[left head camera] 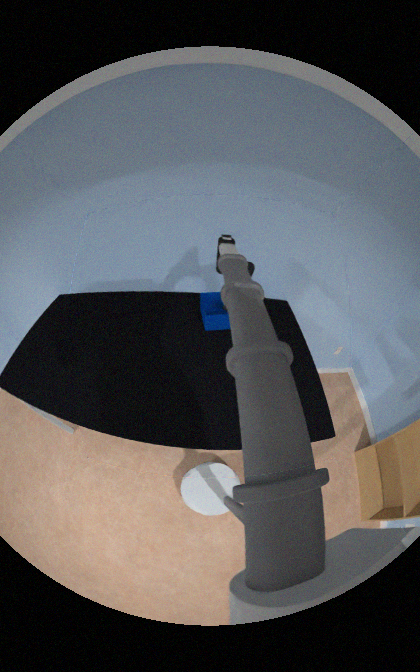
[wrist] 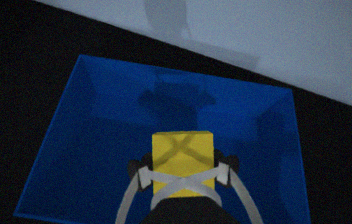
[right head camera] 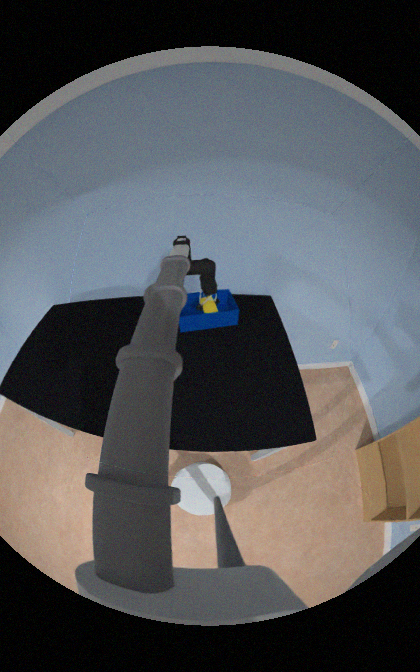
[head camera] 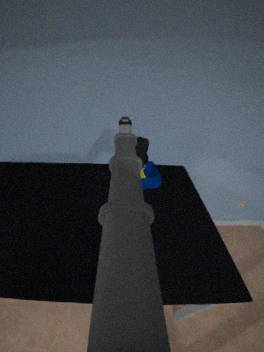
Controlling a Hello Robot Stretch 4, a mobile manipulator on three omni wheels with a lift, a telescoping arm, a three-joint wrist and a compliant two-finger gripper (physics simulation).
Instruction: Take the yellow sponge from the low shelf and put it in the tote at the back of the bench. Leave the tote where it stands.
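Places are measured from the robot's base along level axes (x up, y back, z right), in millimetres.
Pixels of known places: gripper, fingertip midpoint: (wrist: 182, 163).
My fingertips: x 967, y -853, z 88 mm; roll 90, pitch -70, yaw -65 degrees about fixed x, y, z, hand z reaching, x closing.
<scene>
For each thing: its top centre in the pictures, then the offset to it from my fingertips. Level surfaces: height alone.
- yellow sponge, middle of its top: (wrist: 190, 169) (head camera: 139, 168) dy +18, dx +56, dz +4 mm
- blue tote, middle of its top: (wrist: 180, 140) (head camera: 136, 170) dy -20, dx +20, dz -11 mm
- black bench, its level: dx -80 mm
The yellow sponge (head camera: 143, 173) (right head camera: 210, 306) (wrist: 183, 142) is held upright between the fingertips of my gripper (right head camera: 208, 301) (wrist: 182, 163), which is shut on it. The blue tote (head camera: 152, 182) (left head camera: 216, 321) (right head camera: 212, 320) (wrist: 120, 87) stands at the back of the black bench (head camera: 50, 230) (left head camera: 125, 370) (right head camera: 240, 385), near the wall. In the wrist view the sponge lies within the tote's outline, with tote floor showing around it. How far it is above the tote's floor is hard to tell. In the left head camera view the arm hides the sponge and the fingers.
The blue wall (head camera: 200, 100) (wrist: 300, 45) rises close behind the bench and tote. My telescoping arm (head camera: 127, 250) (left head camera: 275, 425) (right head camera: 142, 415) stretches over the bench. A white round object (left head camera: 207, 490) (right head camera: 202, 492) is at the bench's front. A wooden shelf unit (left head camera: 369, 485) (right head camera: 372, 482) stands at the right.
</scene>
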